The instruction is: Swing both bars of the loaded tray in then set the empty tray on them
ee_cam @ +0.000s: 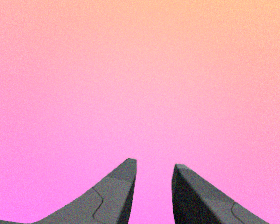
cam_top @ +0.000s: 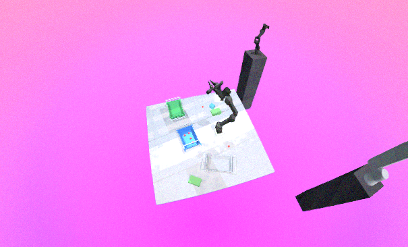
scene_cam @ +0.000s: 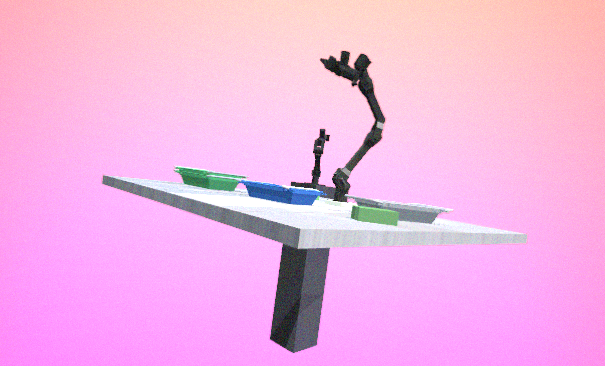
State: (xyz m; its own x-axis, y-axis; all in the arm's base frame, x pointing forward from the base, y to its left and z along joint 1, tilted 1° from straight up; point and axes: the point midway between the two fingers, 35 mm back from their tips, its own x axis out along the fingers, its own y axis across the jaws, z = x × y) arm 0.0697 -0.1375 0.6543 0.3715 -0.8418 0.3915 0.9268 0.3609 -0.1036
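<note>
Now: gripper tip 64 cm above the grey tray, 55 cm to the right of it and 7 cm short of it. Also, from my gripper tip: white block (68 cm below, 34 cm to the right, 28 cm behind); then cyan block (66 cm below, 22 cm to the right, 14 cm behind).
</note>
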